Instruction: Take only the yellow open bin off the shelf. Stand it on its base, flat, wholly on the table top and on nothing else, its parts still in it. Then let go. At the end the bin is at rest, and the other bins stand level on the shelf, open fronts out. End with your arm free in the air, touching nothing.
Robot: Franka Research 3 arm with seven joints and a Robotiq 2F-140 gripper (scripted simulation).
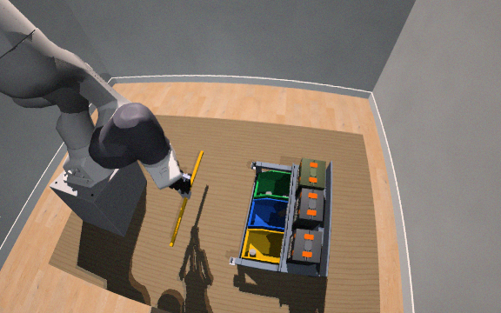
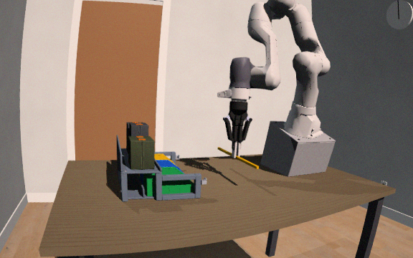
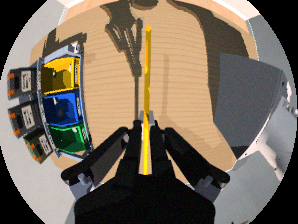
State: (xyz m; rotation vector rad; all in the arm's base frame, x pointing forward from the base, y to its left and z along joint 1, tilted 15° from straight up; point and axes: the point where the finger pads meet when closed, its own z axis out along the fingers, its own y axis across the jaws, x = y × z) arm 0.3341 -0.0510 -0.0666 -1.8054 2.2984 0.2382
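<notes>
Now: the yellow rail 3 cm below my hand. From my hand the other things lie so: yellow open bin: 28 cm ahead, 18 cm to the right, 8 cm below; blue bin: 30 cm ahead, 7 cm to the right, 8 cm below; green bin: 33 cm ahead, 4 cm to the left, 8 cm below.
</notes>
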